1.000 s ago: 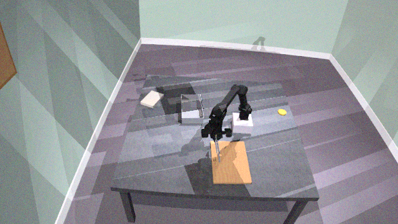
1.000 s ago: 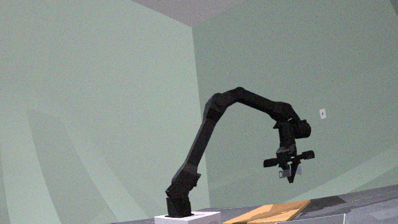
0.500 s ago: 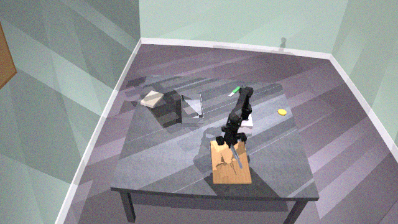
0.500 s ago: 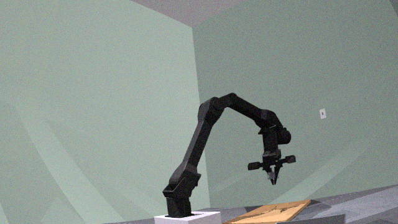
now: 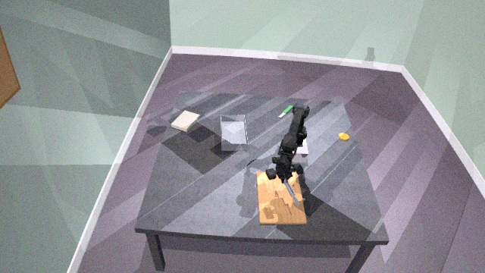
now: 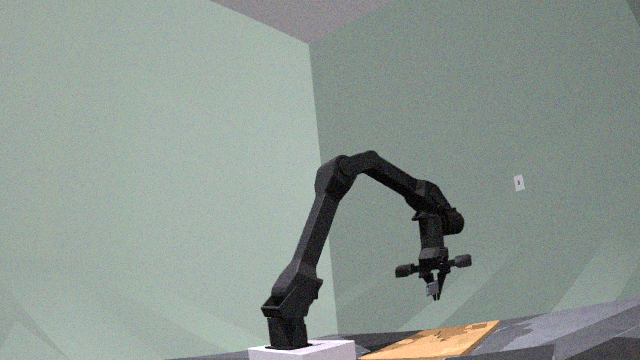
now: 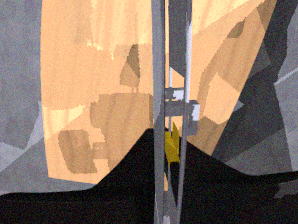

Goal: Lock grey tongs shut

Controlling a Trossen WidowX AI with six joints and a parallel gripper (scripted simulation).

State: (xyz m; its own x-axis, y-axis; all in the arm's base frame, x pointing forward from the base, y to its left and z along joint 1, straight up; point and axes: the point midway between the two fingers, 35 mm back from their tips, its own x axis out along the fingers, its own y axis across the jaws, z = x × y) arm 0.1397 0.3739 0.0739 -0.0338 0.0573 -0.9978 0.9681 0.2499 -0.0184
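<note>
The yellow piece is 20 mm to the right of my gripper tip and 40 mm above it. Round my gripper tip: wooden board 10 mm to the right, 110 mm below; then small yellow disc 510 mm behind, 540 mm to the right, 110 mm below; then roasting tin 250 mm ahead, 530 mm to the right, 90 mm below.
</note>
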